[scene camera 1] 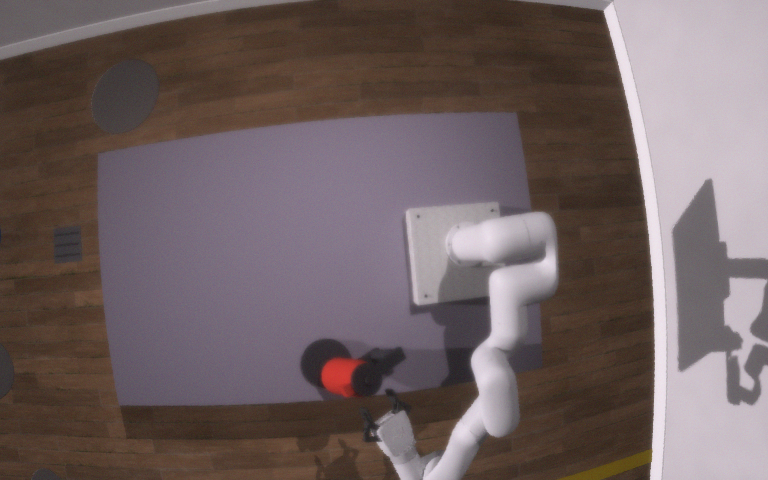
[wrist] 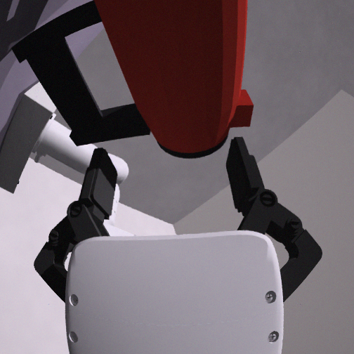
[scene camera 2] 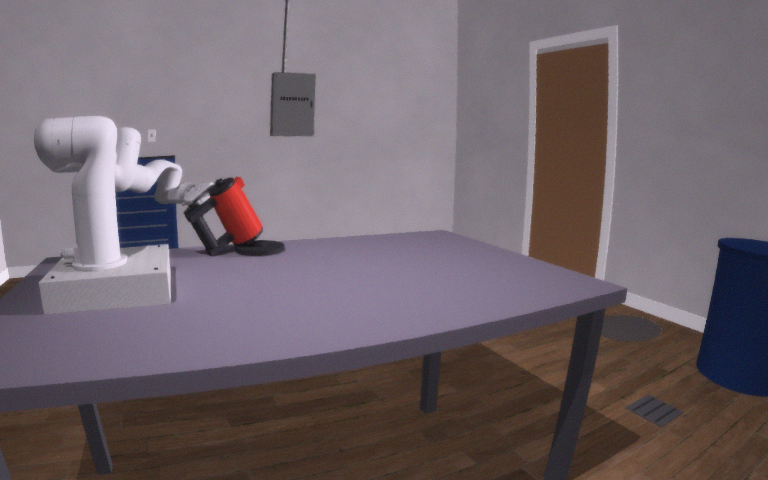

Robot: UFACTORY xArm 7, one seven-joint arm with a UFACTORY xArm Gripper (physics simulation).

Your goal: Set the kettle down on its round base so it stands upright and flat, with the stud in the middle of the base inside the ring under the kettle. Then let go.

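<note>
The red kettle (scene camera 1: 341, 376) (scene camera 2: 237, 213) (wrist: 185, 65) stands tilted over its black round base (scene camera 1: 317, 355) (scene camera 2: 270, 247), its top leaning toward the robot's side. Its black handle (scene camera 1: 390, 360) (scene camera 2: 203, 230) (wrist: 57, 92) faces the robot's side, and the handle's lower corner appears to rest on the table. The base lies flat; the kettle's bottom is at an angle to it. The stud and the ring are hidden. My gripper (scene camera 1: 377, 401) (wrist: 168, 154) is open and empty, just short of the kettle's top end, which lies between the fingertips' directions in the wrist view.
The purple table (scene camera 1: 226, 237) (scene camera 2: 362, 294) carries the robot's pale mounting block (scene camera 1: 430, 277) (scene camera 2: 107, 291). The kettle and base stand near a long table edge, and my gripper is out beyond that edge. A blue drawer cabinet (scene camera 2: 147, 220) stands behind the arm.
</note>
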